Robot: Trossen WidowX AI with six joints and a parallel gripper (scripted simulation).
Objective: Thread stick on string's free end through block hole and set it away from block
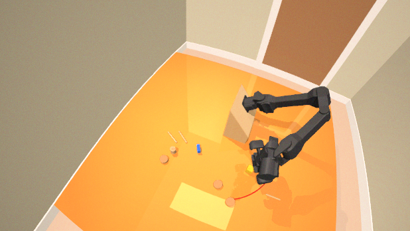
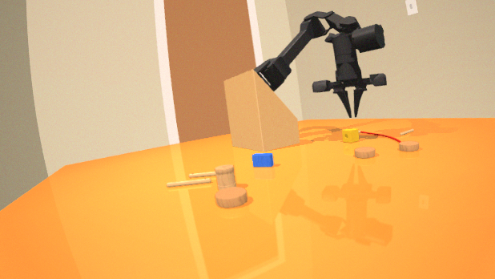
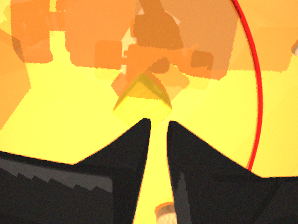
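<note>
The yellow block is 40 mm below my gripper tip, 10 mm to the right of it and 10 mm behind it. The rest, counted from my gripper tip: blue block: 280 mm to the right, 50 mm below, 10 mm behind; round button: 170 mm ahead, 50 mm to the right, 50 mm below; thin stick: 160 mm to the left, 80 mm ahead, 60 mm below.
</note>
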